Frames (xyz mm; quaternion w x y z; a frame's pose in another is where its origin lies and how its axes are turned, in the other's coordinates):
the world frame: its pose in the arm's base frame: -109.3 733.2 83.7 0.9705 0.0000 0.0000 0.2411
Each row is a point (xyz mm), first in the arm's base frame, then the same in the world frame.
Working: the arm's base frame: its pose in the world frame: -246.5 -699.1 -83.7 0.9705 0.0000 0.0000 -0.2411

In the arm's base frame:
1: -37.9 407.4 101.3
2: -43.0 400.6 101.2
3: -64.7 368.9 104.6
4: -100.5 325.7 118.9
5: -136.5 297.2 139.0
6: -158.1 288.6 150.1
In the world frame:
1: -89.4 -321.3 17.6
2: -97.1 -325.0 17.5
3: -131.1 -342.8 20.9
4: -182.9 -364.2 35.2
5: -228.1 -372.6 55.3
6: -251.2 -370.1 66.4

